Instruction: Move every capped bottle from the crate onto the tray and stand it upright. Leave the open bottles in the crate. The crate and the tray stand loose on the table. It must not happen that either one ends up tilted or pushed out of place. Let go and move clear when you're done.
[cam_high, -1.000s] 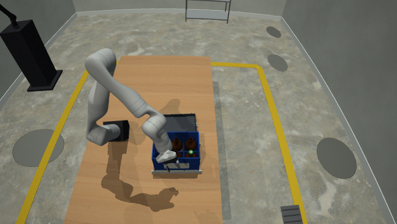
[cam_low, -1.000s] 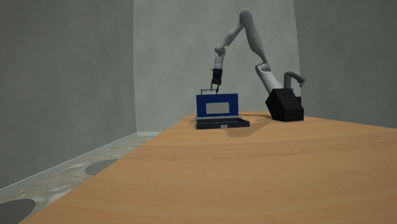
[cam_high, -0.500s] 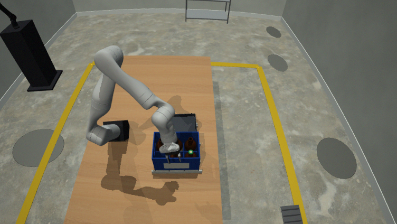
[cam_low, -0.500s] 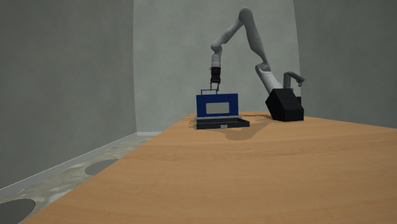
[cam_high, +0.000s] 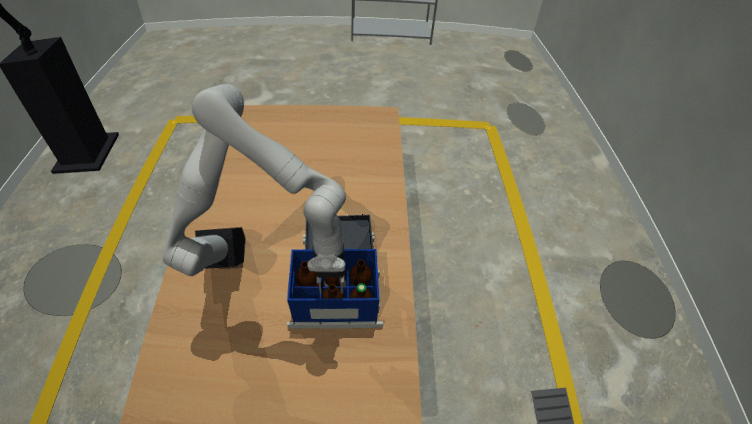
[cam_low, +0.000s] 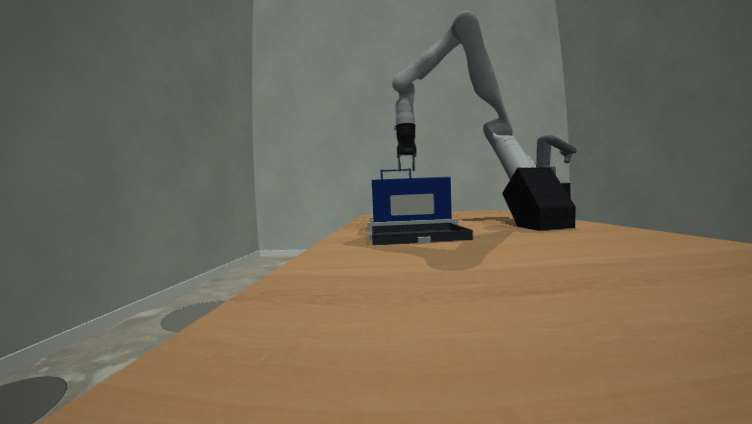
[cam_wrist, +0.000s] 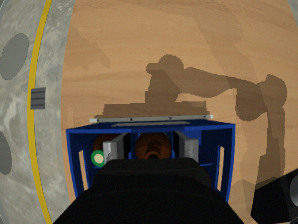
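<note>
The brown bottle is 15 cm below my hand, 9 cm ahead of it and 4 cm to the left of it. From my hand the other things lie so: crate (15 cm below, 8 cm to the left, 1 cm ahead); dark grey tray (35 cm to the left, 22 cm below, 3 cm ahead).
</note>
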